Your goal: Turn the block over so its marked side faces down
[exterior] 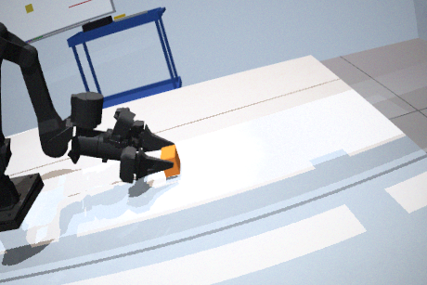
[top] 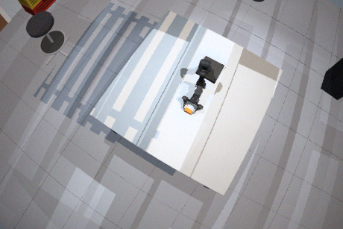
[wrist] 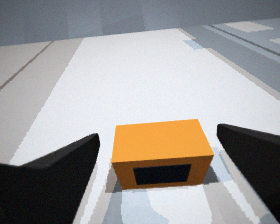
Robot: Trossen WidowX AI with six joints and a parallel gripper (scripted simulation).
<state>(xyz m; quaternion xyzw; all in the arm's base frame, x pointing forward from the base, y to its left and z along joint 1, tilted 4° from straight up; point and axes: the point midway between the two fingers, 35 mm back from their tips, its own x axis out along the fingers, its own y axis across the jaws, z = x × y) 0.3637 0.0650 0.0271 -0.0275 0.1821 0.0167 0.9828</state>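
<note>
Right now my gripper tip is 20 mm past the orange block and 10 mm above it.
</note>
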